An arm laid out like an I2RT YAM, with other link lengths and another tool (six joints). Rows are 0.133 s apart.
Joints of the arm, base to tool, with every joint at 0 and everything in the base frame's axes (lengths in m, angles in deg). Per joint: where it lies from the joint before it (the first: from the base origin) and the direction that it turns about. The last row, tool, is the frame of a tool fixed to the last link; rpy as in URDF.
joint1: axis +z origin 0 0 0.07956
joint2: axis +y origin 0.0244 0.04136 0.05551
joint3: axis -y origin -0.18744 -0.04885 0
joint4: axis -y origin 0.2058 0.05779 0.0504
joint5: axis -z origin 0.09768 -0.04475 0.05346
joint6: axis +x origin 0.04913 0 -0.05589
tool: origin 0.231 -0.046 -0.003 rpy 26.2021 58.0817 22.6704
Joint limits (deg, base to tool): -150..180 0..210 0..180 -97..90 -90..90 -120..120
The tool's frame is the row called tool.
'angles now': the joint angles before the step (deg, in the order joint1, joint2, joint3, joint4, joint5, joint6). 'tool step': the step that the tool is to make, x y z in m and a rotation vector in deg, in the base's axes. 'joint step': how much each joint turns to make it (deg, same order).
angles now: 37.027, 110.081, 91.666, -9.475, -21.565, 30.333
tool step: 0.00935, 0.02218, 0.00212, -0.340, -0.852, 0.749
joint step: 1.571, 6.641, 9.147, -2.163, 1.095, -0.341
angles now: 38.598, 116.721, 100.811, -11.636, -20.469, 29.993
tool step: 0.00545, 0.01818, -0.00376, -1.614, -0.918, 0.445
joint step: 1.878, 6.225, 9.051, -3.479, 2.122, -1.004
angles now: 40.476, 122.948, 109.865, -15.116, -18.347, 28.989
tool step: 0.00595, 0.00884, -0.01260, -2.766, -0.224, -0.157
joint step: 1.267, 6.456, 9.511, -5.093, 2.332, -1.311
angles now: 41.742, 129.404, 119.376, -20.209, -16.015, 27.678
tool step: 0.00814, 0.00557, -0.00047, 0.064, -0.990, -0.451
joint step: 0.292, 2.740, 3.164, 0.311, 0.950, -0.168
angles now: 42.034, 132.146, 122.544, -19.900, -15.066, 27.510
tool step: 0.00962, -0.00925, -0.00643, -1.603, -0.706, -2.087
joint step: -0.024, 0.827, 0.663, -0.487, 2.617, -0.429
